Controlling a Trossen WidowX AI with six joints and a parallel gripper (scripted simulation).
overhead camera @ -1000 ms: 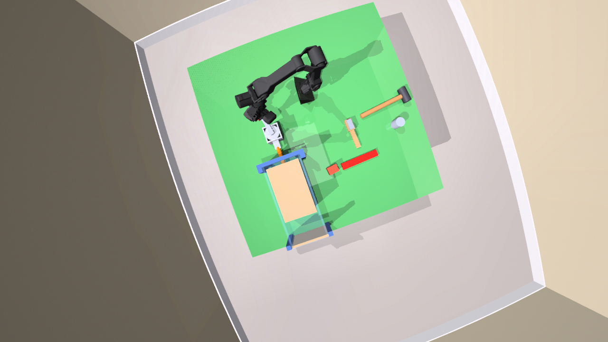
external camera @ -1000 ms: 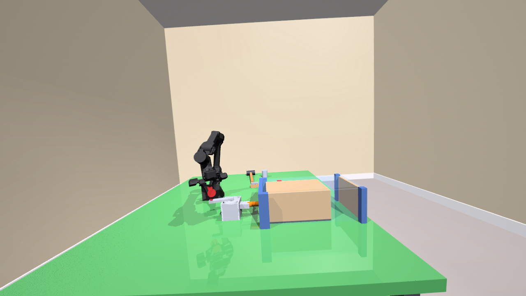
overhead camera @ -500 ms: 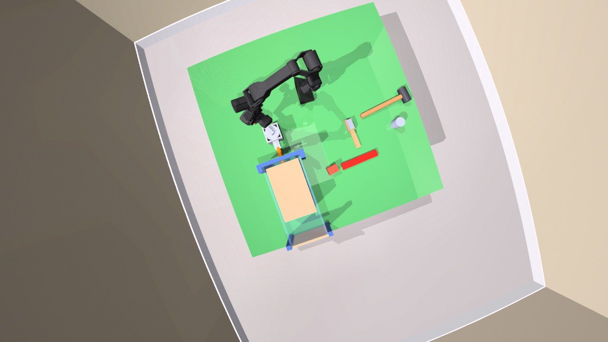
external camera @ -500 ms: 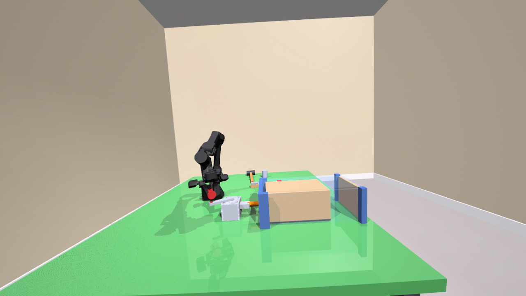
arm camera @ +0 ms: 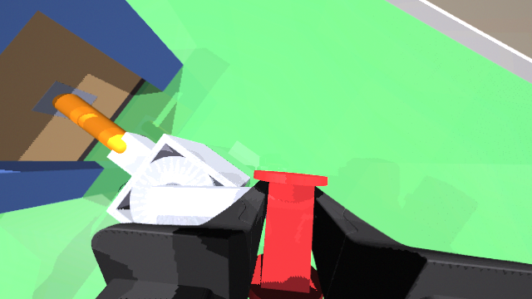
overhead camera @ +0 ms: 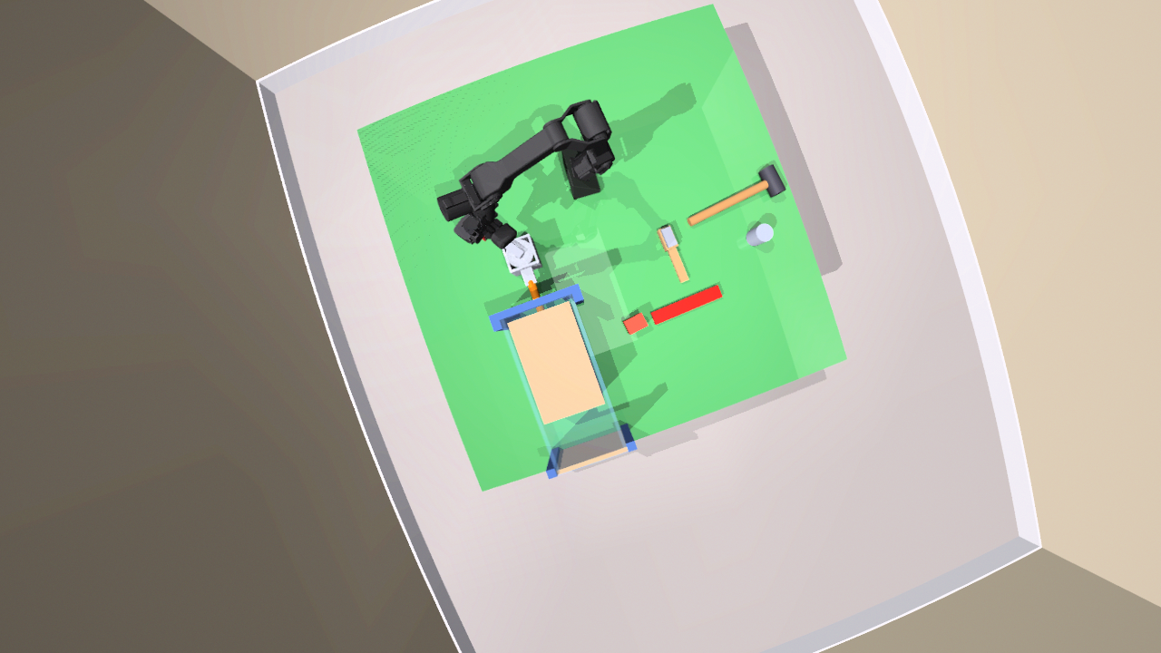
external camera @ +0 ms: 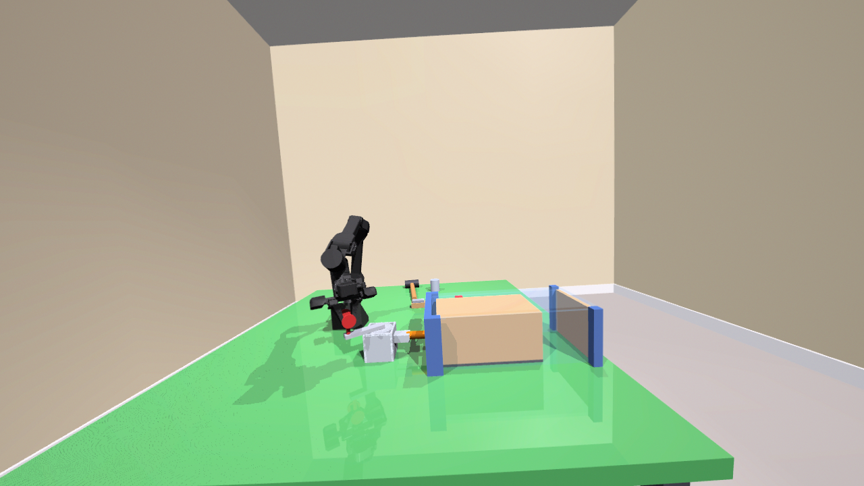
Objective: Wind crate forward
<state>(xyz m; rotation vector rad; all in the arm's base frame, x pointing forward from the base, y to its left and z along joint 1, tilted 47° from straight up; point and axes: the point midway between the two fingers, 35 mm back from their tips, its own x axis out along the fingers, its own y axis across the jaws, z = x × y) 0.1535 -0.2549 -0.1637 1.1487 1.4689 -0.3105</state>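
The winch handle lies 40 mm to the left of my gripper tip, 20 mm below it and 20 mm ahead of it. Round my gripper tip: blue steel frame (220 mm ahead, 110 mm to the left, 20 mm below); winch (100 mm below, 70 mm to the left, 50 mm ahead); red knob (10 mm to the left, 10 mm behind).
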